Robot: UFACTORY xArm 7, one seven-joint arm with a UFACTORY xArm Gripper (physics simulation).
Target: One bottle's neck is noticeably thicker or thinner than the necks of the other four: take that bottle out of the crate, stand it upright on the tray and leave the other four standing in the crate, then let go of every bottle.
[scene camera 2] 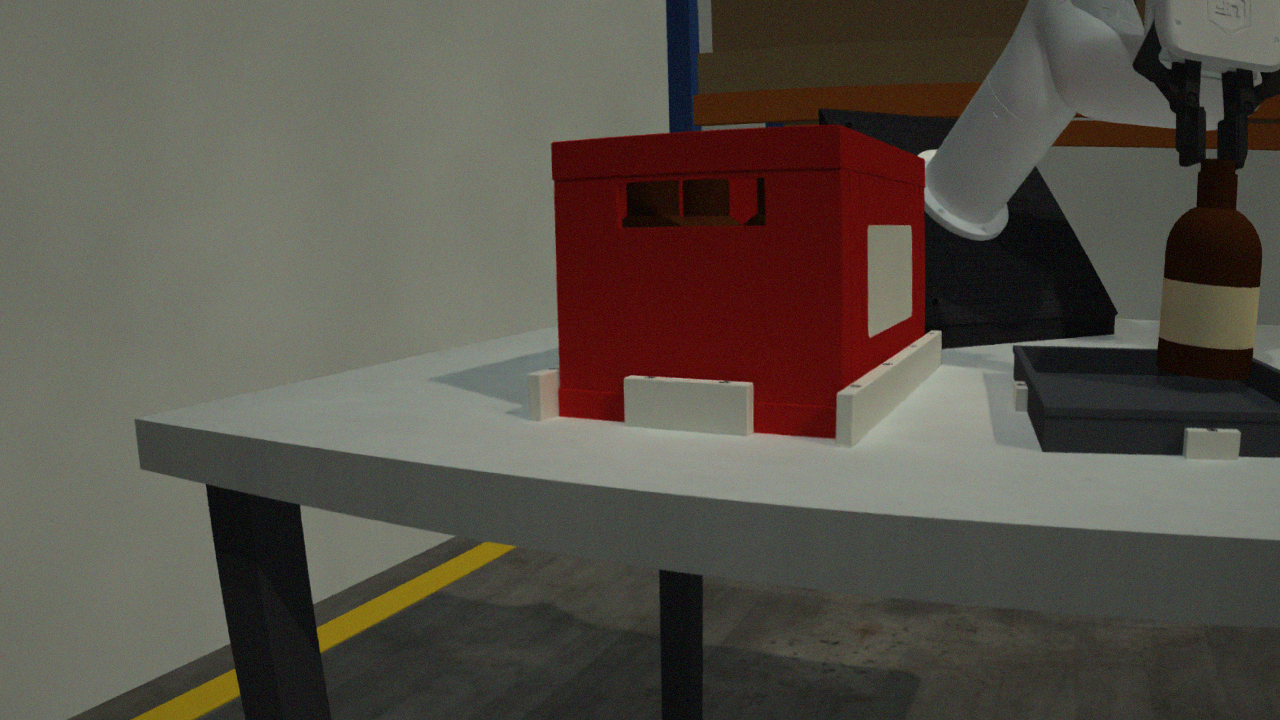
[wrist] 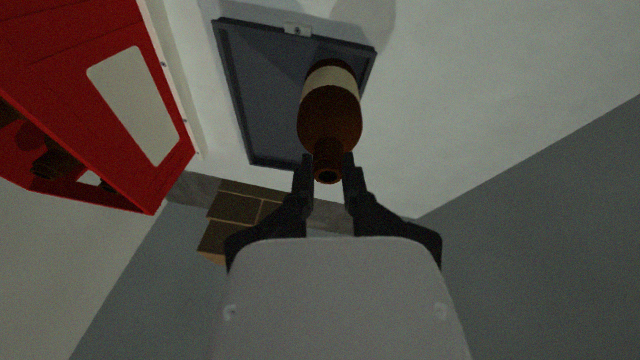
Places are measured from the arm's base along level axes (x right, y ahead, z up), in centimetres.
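Pixels of known places: gripper, fingertip midpoint: (scene camera 2: 1211,167) (wrist: 327,165); arm's base at its link origin: (scene camera 2: 957,196).
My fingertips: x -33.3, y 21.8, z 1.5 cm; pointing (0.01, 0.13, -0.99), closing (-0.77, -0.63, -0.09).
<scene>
Ahead of a thing's pixels: the offset from my fingertips to its top centre. "pt": to the spot under its first point. Level surfaces: height alone.
A brown bottle {dx -0.3, dy +0.7, dz +0.5 cm} (scene camera 2: 1208,313) (wrist: 330,117) with a cream label stands close to upright in the right part of the dark tray {dx +1.2, dy +9.4, dz -14.2 cm} (scene camera 2: 1118,432) (wrist: 260,110). Whether its base touches the tray floor cannot be told. My gripper (scene camera 2: 1211,162) (wrist: 327,165) is shut on this bottle's neck near the mouth, a finger on each side in the wrist view. The red crate {dx +27.8, dy +19.1, dz +0.8 cm} (scene camera 2: 698,304) (wrist: 60,55) stands left of the tray. Dark bottle tops {pt dx +28.5, dy +27.7, dz -2.2 cm} (wrist: 52,162) show inside it in the wrist view; its walls hide most of them, so their number and neck widths cannot be told.
White blocks {pt dx +22.7, dy +33.0, dz -15.1 cm} (scene camera 2: 687,404) and a long white rail {pt dx +15.6, dy +22.4, dz -14.9 cm} (scene camera 2: 886,389) border the crate's base. A small white block (scene camera 2: 1211,444) (wrist: 298,29) sits at the tray's edge. The white table {dz -16.7 cm} (scene camera 2: 465,429) carries them. A black slanted panel (scene camera 2: 1029,277) stands behind the crate, near the arm's base.
</scene>
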